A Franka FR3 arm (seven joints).
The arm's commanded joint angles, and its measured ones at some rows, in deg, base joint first. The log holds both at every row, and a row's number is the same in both.
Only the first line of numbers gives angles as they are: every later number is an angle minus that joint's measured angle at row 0.
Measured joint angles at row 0:
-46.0 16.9 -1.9 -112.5 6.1 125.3 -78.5
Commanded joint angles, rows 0 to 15:
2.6 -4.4 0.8 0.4 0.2 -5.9 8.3
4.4 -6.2 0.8 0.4 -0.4 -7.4 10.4
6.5 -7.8 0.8 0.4 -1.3 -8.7 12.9
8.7 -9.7 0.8 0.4 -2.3 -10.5 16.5
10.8 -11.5 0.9 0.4 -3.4 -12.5 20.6
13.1 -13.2 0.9 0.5 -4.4 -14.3 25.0
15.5 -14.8 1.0 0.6 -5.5 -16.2 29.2
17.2 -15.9 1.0 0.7 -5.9 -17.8 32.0
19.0 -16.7 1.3 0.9 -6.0 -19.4 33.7
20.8 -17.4 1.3 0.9 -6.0 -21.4 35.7
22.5 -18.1 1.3 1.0 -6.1 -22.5 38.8
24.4 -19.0 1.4 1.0 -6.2 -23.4 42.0
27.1 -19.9 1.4 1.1 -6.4 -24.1 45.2
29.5 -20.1 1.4 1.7 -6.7 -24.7 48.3
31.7 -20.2 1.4 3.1 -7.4 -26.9 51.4
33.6 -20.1 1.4 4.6 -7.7 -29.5 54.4
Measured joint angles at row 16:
28.0 -19.2 1.9 1.7 -5.7 -23.8 46.2
